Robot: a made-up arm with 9 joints. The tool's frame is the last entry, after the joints. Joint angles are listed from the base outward.
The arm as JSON. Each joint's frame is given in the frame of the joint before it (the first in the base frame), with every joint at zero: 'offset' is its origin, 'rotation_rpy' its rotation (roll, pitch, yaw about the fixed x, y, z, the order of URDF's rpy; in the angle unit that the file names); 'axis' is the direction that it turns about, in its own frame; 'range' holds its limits. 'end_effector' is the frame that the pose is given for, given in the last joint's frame.
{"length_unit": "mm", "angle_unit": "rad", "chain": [
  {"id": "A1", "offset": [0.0, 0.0, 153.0], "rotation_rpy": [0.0, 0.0, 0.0], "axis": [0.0, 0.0, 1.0], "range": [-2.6, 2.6]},
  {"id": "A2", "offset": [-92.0, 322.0, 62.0], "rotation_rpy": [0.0, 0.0, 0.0], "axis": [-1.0, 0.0, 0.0], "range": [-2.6, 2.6]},
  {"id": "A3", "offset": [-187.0, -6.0, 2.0], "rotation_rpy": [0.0, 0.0, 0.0], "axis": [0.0, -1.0, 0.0], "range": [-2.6, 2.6]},
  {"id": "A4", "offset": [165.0, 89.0, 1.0], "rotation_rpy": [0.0, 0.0, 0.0], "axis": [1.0, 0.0, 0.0], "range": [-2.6, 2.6]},
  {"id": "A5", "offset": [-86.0, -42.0, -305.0], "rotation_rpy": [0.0, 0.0, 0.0], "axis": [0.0, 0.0, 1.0], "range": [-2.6, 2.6]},
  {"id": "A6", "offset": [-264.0, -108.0, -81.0], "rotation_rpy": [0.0, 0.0, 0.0], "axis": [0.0, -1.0, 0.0], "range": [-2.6, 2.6]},
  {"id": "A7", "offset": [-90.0, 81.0, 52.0], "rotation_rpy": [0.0, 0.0, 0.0], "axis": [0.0, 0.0, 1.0], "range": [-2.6, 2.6]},
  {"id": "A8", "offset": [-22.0, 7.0, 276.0], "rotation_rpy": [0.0, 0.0, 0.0], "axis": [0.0, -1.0, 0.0], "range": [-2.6, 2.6]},
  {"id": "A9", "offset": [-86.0, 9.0, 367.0], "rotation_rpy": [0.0, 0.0, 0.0], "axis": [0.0, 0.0, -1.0], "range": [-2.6, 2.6]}
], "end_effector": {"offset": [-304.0, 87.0, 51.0], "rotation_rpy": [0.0, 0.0, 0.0]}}
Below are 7 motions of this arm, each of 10 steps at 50 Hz.
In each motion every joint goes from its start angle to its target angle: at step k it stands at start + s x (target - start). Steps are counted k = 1, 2, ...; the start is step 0. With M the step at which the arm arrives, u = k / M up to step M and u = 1 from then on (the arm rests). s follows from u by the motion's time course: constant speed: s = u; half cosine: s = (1 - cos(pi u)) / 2; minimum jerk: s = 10 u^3 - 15 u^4 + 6 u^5.
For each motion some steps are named. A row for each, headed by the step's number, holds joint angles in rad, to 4 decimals.
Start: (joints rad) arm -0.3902 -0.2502 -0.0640 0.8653 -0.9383 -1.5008 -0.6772 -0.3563 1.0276
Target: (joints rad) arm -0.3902 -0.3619 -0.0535 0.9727 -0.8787 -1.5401 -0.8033 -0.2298 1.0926
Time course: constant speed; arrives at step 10
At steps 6, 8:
6: -0.3902 -0.3172 -0.0577 0.9297 -0.9025 -1.5244 -0.7529 -0.2804 1.0666
8: -0.3902 -0.3396 -0.0556 0.9512 -0.8906 -1.5322 -0.7781 -0.2551 1.0796

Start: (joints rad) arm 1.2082 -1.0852 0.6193 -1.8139 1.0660 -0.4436 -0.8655 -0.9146 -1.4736
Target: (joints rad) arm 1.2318 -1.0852 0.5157 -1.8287 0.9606 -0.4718 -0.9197 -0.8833 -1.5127
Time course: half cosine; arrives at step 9
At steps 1, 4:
1: 1.2089 -1.0852 0.6162 -1.8143 1.0628 -0.4445 -0.8671 -0.9137 -1.4748
4: 1.2180 -1.0852 0.5765 -1.8200 1.0225 -0.4553 -0.8879 -0.9017 -1.4898

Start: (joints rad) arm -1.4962 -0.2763 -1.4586 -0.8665 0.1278 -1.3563 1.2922 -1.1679 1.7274
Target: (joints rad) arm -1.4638 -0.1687 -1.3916 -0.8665 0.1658 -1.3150 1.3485 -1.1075 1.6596
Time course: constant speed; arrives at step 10
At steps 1, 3, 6, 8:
1: -1.4930 -0.2655 -1.4519 -0.8665 0.1316 -1.3522 1.2978 -1.1619 1.7206
3: -1.4865 -0.2440 -1.4385 -0.8665 0.1392 -1.3439 1.3091 -1.1498 1.7071
6: -1.4768 -0.2117 -1.4184 -0.8665 0.1506 -1.3315 1.3260 -1.1317 1.6867
8: -1.4703 -0.1902 -1.4050 -0.8665 0.1582 -1.3233 1.3372 -1.1196 1.6732

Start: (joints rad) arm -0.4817 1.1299 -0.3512 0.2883 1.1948 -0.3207 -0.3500 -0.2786 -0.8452
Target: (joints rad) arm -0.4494 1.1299 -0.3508 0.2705 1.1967 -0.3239 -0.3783 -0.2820 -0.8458
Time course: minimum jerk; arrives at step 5
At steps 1, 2, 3, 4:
1: -0.4798 1.1299 -0.3512 0.2873 1.1949 -0.3209 -0.3516 -0.2788 -0.8452
2: -0.4714 1.1299 -0.3511 0.2826 1.1954 -0.3217 -0.3590 -0.2797 -0.8454
3: -0.4597 1.1299 -0.3509 0.2762 1.1961 -0.3229 -0.3693 -0.2809 -0.8456
4: -0.4513 1.1299 -0.3508 0.2715 1.1966 -0.3237 -0.3767 -0.2818 -0.8458

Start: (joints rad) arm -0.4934 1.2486 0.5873 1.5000 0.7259 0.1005 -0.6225 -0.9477 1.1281
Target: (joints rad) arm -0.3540 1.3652 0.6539 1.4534 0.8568 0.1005 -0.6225 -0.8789 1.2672
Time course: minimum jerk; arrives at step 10
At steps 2, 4, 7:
2: -0.4853 1.2554 0.5912 1.4973 0.7335 0.1005 -0.6225 -0.9437 1.1362
4: -0.4491 1.2856 0.6084 1.4852 0.7675 0.1005 -0.6225 -0.9259 1.1723
7: -0.3767 1.3462 0.6430 1.4610 0.8355 0.1005 -0.6225 -0.8901 1.2445

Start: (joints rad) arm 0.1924 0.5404 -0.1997 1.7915 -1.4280 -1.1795 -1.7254 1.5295 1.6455
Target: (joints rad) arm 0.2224 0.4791 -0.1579 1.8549 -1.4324 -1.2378 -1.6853 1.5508 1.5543
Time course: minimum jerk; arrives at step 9
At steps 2, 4, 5, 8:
2: 0.1947 0.5357 -0.1965 1.7963 -1.4283 -1.1840 -1.7223 1.5311 1.6385
4: 0.2043 0.5161 -0.1831 1.8166 -1.4297 -1.2026 -1.7095 1.5379 1.6093
5: 0.2105 0.5034 -0.1745 1.8298 -1.4307 -1.2147 -1.7012 1.5424 1.5905
8: 0.2221 0.4798 -0.1584 1.8542 -1.4323 -1.2371 -1.6858 1.5506 1.5554

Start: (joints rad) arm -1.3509 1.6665 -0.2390 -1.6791 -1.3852 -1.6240 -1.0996 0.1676 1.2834
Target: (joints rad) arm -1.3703 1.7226 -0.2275 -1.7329 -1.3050 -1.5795 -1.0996 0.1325 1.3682
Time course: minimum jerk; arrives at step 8
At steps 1, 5, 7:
1: -1.3512 1.6674 -0.2388 -1.6800 -1.3839 -1.6233 -1.0996 0.1670 1.2848
5: -1.3650 1.7072 -0.2307 -1.7181 -1.3271 -1.5917 -1.0996 0.1422 1.3449
7: -1.3700 1.7217 -0.2277 -1.7320 -1.3063 -1.5802 -1.0996 0.1331 1.3668

